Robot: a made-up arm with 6 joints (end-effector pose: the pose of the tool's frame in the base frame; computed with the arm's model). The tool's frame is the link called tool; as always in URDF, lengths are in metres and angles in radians. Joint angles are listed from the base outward.
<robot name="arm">
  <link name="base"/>
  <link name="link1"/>
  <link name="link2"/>
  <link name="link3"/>
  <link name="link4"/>
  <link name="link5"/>
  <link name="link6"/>
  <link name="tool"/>
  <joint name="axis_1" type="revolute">
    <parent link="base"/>
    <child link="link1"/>
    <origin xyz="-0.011 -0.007 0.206"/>
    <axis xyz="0 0 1"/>
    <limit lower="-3.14" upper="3.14" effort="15" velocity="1.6"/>
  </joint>
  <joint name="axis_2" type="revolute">
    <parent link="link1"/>
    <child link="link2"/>
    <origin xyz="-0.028 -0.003 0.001"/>
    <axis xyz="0 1 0"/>
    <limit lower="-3.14" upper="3.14" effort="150" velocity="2"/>
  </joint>
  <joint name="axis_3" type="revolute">
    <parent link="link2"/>
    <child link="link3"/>
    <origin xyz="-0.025 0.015 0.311"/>
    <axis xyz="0 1 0"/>
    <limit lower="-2.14" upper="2.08" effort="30" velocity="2.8"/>
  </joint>
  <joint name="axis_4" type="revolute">
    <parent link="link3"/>
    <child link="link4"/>
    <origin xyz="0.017 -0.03 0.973"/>
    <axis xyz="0 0 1"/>
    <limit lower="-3.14" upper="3.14" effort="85" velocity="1.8"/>
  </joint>
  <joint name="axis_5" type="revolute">
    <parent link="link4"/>
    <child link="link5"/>
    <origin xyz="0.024 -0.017 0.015"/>
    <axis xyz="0 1 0"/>
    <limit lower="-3.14" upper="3.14" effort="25" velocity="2"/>
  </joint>
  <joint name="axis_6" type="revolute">
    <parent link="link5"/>
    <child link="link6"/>
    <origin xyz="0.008 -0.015 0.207"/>
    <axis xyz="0 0 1"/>
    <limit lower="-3.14" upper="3.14" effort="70" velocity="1.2"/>
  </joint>
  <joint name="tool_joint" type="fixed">
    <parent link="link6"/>
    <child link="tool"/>
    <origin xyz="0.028 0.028 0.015" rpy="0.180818 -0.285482 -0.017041"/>
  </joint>
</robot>
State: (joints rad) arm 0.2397 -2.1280 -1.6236 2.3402 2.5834 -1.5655
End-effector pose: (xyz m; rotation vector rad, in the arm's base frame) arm 0.1418 0.1367 -0.6086 -0.0557 0.3947 2.4280
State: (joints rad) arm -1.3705 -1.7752 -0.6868 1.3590 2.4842 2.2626
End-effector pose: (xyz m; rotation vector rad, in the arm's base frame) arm -0.0397 0.9208 -0.4749 0.3429 0.4684 -0.3086
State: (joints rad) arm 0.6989 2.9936 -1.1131 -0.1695 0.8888 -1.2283
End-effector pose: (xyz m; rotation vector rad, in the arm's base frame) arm 0.8326 0.5661 -0.6489 -2.1618 1.2943 -0.1224
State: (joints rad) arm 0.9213 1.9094 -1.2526 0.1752 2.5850 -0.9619
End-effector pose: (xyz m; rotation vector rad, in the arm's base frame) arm 0.5306 0.6422 0.6653 -2.4499 1.5807 0.3664
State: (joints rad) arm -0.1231 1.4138 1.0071 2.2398 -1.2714 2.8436
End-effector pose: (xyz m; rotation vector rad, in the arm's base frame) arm 0.7851 -0.2470 -0.6095 1.0699 -2.4239 0.9514
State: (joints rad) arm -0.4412 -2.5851 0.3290 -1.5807 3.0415 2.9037
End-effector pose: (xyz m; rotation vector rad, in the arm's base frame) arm -0.7219 0.2299 -0.5855 -0.7756 0.5752 -1.9999
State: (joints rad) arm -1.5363 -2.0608 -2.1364 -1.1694 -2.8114 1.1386
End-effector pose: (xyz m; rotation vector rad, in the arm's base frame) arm 0.0254 -0.3882 -0.3483 -0.5178 0.3606 0.6003
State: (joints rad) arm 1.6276 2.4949 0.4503 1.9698 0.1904 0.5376
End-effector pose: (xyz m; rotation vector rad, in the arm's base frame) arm -0.0920 0.4240 -1.2015 -1.2480 -2.7722 0.1920
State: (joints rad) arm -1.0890 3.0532 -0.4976 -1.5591 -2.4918 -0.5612
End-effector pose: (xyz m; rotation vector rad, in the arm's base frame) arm 0.3329 -0.3860 -0.7956 -0.6535 -0.0252 -0.1706
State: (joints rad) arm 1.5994 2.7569 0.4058 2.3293 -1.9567 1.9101
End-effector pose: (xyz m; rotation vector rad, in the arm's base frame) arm 0.1225 -0.0554 -0.9474 1.4806 0.1822 0.8345
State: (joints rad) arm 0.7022 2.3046 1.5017 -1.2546 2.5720 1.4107
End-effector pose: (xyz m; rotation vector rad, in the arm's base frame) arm -0.1562 -0.3482 -0.5791 -1.3864 -0.0105 -2.6763
